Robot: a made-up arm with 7 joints. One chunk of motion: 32 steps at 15 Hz.
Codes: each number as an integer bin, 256 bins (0 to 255) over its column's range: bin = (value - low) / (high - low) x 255, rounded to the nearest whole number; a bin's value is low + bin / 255 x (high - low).
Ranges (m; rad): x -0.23..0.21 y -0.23..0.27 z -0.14..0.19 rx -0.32..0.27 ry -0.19..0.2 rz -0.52..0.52
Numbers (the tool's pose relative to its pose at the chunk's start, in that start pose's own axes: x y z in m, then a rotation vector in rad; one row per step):
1: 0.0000 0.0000 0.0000 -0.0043 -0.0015 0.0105
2: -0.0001 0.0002 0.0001 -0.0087 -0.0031 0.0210
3: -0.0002 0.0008 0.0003 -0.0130 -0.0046 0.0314
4: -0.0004 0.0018 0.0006 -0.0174 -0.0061 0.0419
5: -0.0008 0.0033 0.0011 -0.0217 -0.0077 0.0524
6: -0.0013 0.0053 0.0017 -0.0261 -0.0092 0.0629
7: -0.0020 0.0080 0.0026 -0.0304 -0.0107 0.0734
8: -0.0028 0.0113 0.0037 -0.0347 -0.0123 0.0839
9: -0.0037 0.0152 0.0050 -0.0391 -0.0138 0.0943
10: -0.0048 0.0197 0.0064 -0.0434 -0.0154 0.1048
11: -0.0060 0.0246 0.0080 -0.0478 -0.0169 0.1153
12: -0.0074 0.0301 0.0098 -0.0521 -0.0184 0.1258
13: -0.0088 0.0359 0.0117 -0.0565 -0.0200 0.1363
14: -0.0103 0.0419 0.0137 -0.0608 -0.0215 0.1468
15: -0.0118 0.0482 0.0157 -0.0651 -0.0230 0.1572
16: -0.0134 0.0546 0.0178 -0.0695 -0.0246 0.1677
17: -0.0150 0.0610 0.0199 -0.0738 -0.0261 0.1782
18: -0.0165 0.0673 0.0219 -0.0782 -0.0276 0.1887
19: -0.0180 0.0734 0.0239 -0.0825 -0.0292 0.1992
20: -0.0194 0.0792 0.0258 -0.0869 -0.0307 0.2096
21: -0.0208 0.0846 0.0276 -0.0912 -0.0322 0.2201
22: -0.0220 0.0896 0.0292 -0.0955 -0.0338 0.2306
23: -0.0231 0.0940 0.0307 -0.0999 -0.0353 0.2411
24: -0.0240 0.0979 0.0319 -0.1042 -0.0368 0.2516
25: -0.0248 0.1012 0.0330 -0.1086 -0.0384 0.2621
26: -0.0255 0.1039 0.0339 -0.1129 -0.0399 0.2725
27: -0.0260 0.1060 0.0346 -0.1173 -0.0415 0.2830
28: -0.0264 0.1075 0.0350 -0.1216 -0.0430 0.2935
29: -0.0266 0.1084 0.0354 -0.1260 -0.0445 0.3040
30: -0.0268 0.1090 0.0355 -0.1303 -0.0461 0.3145
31: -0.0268 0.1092 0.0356 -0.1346 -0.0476 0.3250
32: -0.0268 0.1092 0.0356 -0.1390 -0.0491 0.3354
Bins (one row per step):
1: 133 117 108 136 123 130
2: 133 117 108 135 122 133
3: 133 118 108 133 121 135
4: 133 118 109 131 120 138
5: 133 119 109 129 119 140
6: 133 120 109 127 118 143
7: 132 121 110 125 117 145
8: 132 123 111 123 116 148
9: 131 125 112 121 115 151
10: 131 127 113 120 114 153
11: 130 130 114 118 113 156
12: 129 133 116 116 112 158
13: 128 136 117 114 111 161
14: 127 139 119 112 110 163
15: 126 142 120 110 109 166
16: 126 145 122 108 108 169
17: 125 148 124 106 107 171
18: 124 152 125 105 106 174
19: 123 155 127 103 105 176
20: 122 158 128 101 104 179
21: 121 160 130 99 103 181
22: 121 163 131 97 102 184
23: 120 165 132 95 101 187
24: 119 167 133 93 100 189
25: 119 169 134 91 99 192
26: 119 170 134 90 98 194
27: 118 171 135 88 97 197
28: 118 172 135 86 96 199
29: 118 173 136 84 95 202
30: 118 173 136 82 94 205
31: 118 173 136 80 93 207
32: 118 173 136 78 92 210

